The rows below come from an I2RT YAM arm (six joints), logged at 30 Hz.
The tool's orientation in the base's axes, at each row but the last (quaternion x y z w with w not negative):
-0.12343, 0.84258, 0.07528, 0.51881
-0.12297, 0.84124, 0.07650, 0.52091
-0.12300, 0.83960, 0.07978, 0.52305
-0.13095, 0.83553, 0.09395, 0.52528
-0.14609, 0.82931, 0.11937, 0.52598
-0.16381, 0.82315, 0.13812, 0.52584
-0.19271, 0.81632, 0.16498, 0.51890
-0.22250, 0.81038, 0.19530, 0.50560
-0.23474, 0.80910, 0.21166, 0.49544
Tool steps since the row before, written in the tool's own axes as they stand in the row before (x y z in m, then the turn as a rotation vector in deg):
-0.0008, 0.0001, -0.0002, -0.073, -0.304, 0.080
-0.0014, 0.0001, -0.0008, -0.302, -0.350, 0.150
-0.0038, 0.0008, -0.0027, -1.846, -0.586, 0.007
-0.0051, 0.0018, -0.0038, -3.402, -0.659, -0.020
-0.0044, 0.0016, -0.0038, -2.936, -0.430, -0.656
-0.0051, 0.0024, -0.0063, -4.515, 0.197, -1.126
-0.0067, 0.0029, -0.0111, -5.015, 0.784, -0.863
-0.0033, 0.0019, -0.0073, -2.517, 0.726, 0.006
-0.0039, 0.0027, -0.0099, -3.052, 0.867, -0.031
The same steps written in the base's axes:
0.0001, 0.0001, 0.0008, 0.187, -0.261, 0.030
-0.0001, 0.0001, 0.0016, 0.358, -0.258, 0.203
-0.0009, 0.0005, 0.0046, 0.956, -0.332, 1.651
-0.0017, 0.0012, 0.0063, 1.600, -0.222, 3.066
-0.0020, 0.0007, 0.0057, 0.795, -0.287, 2.919
-0.0042, 0.0003, 0.0074, 0.770, 0.291, 4.584
-0.0075, -0.0017, 0.0108, 0.885, 0.997, 4.973
-0.0051, -0.0018, 0.0062, 0.580, 1.013, 2.345
-0.0070, -0.0029, 0.0080, 0.684, 1.195, 2.858

